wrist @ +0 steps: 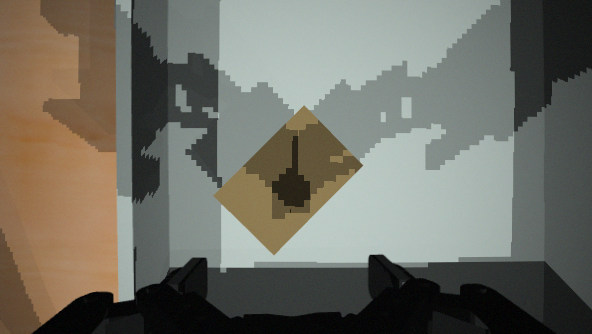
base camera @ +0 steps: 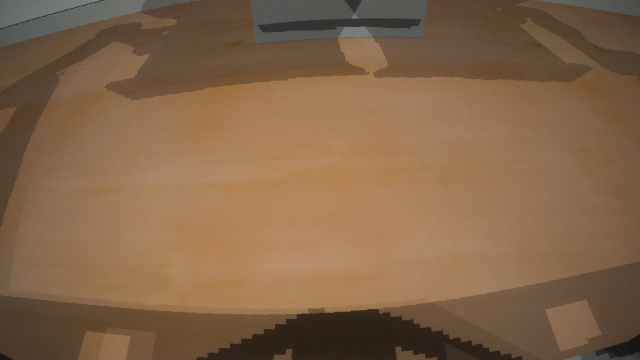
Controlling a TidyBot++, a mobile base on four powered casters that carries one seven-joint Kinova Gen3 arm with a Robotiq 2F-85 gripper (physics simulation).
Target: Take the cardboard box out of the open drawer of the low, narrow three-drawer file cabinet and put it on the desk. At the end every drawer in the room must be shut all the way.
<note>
In view: the gripper (wrist: 288,274), a cardboard box (wrist: 281,187) and a drawer (wrist: 466,125).
The base camera view does not show the cardboard box: it is out of frame.
</note>
